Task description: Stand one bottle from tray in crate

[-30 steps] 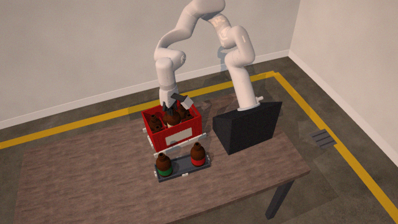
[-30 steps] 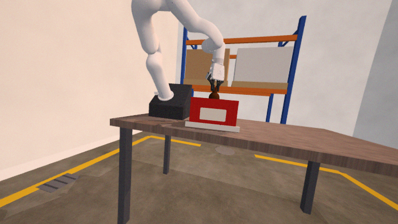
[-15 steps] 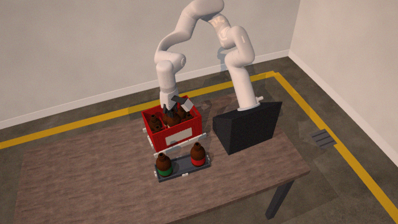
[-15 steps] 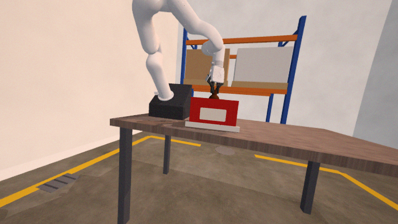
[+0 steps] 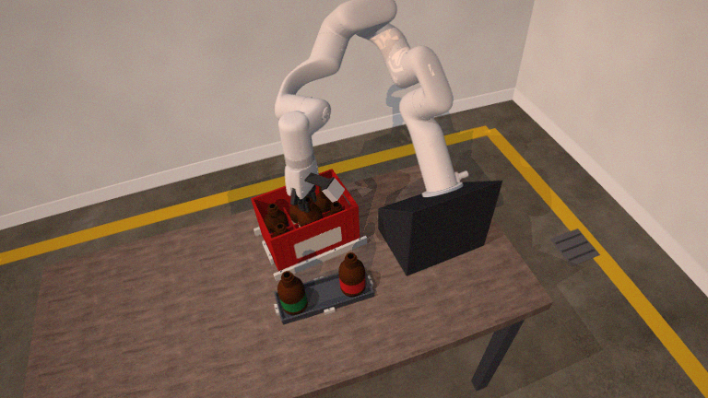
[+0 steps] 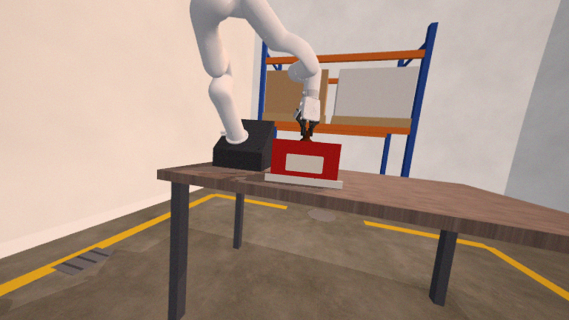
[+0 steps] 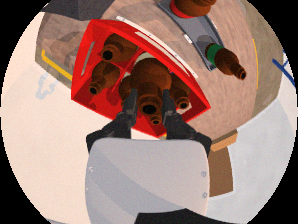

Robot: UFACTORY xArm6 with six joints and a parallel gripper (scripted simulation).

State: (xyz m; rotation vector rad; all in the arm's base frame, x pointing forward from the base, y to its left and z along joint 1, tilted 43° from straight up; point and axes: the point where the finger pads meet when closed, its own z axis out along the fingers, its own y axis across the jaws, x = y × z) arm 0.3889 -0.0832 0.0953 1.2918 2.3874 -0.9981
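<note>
Now: the crate 14 cm below my hand and 4 cm to the right of it. Round my hand: red-labelled bottle (19 cm to the left, 14 cm below, 3 cm behind); green-label bottle (16 cm to the left, 14 cm below, 14 cm ahead); grey tray (21 cm below, 17 cm to the left, 5 cm ahead).
</note>
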